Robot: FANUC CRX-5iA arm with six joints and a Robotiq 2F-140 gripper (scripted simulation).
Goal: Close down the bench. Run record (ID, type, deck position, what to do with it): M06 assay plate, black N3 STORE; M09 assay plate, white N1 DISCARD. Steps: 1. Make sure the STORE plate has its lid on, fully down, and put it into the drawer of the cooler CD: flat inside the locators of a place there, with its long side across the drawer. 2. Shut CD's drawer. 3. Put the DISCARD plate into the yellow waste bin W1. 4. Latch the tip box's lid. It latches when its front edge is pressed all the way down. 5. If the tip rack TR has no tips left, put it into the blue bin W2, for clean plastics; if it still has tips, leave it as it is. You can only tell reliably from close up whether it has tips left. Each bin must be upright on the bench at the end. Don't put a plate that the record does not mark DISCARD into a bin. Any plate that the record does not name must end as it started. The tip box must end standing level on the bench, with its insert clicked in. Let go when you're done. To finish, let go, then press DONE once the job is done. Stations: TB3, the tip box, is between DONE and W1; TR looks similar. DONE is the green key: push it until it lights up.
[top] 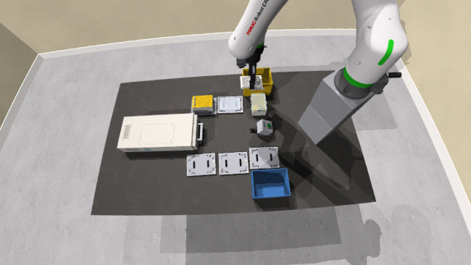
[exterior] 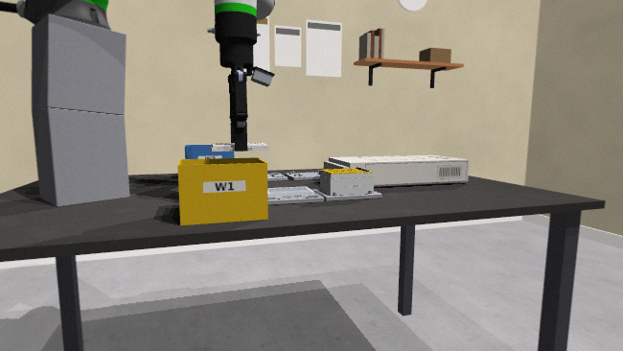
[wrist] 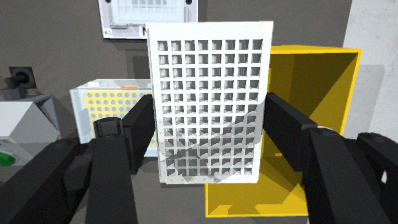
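The done key box is 25 cm to the left of my hand, 11 cm below it and 8 cm behind it. Also, from my hand: white assay plate 2 cm below; then lidded pale plate 15 cm below, 13 cm ahead, 7 cm to the left; then yellow tip rack TR 30 cm ahead, 11 cm below, 7 cm to the left.
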